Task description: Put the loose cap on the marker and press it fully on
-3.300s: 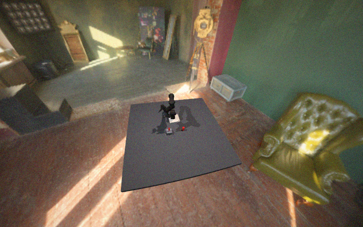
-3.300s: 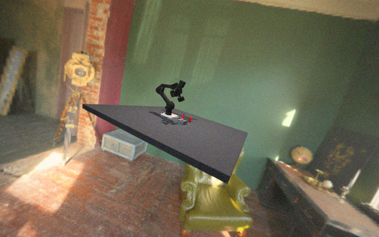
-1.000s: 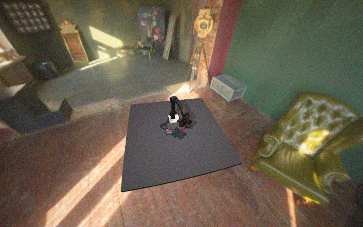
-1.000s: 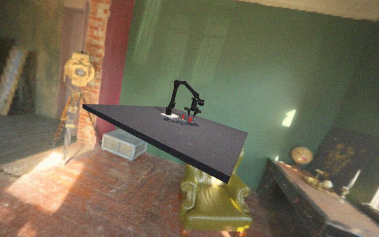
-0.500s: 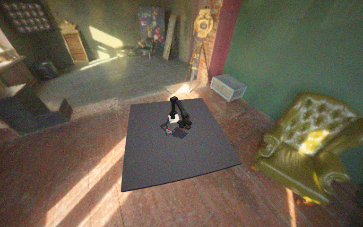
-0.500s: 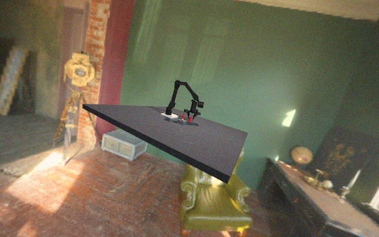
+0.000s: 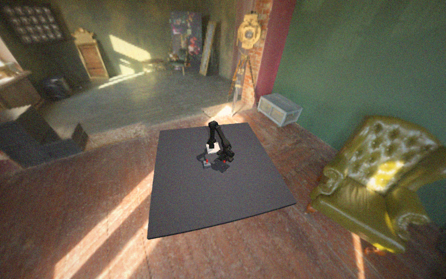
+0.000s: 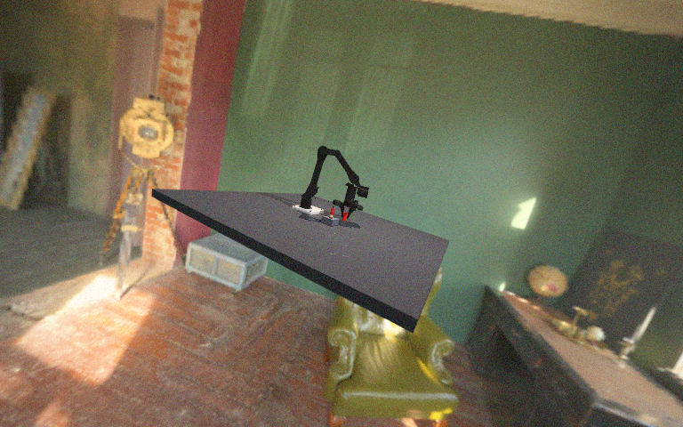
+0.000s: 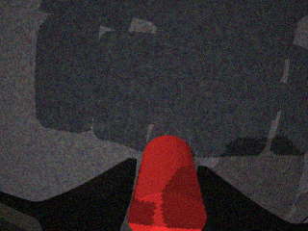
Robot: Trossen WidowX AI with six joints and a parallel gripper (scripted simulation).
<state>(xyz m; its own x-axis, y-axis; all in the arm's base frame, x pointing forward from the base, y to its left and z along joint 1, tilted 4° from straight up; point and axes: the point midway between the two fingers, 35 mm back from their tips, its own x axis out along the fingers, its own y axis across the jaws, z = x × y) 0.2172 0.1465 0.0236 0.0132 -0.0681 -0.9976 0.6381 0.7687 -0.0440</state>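
Right now the holder block is 5 cm ahead of my gripper tip and 19 cm to the right of it. From my gripper tip the other things lie so: red cap 1 cm above.
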